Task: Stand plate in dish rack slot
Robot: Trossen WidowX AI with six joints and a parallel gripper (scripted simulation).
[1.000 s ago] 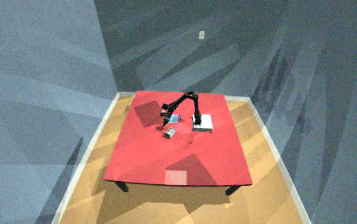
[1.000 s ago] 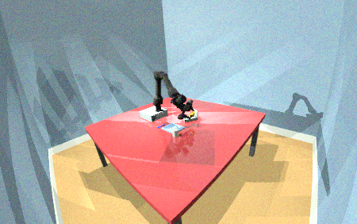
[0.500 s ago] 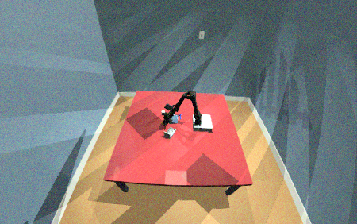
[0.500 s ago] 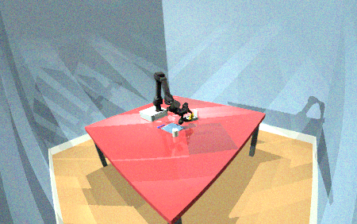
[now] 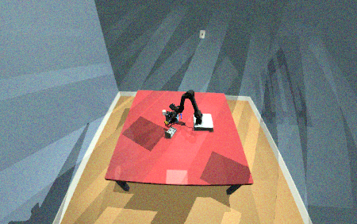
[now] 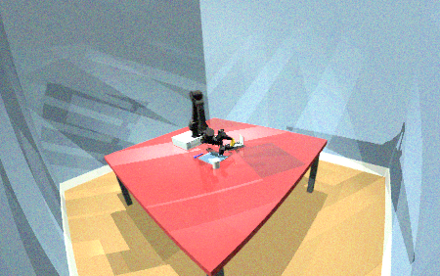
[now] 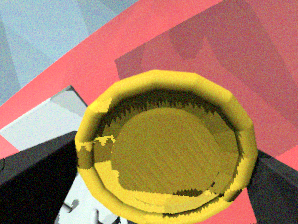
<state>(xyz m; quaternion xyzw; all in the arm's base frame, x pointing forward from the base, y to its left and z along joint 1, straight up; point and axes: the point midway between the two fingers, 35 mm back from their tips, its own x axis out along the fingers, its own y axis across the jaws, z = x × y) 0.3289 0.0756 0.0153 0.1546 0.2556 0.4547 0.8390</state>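
The dish rack lies 70 mm behind my gripper tip, 60 mm to the left of it and 40 mm below it. Also, from my gripper tip: yellow plate: 10 mm to the right; cup: 210 mm to the right, 80 mm ahead, 40 mm below; light blue mat: 160 mm to the right, 70 mm below, 30 mm behind.
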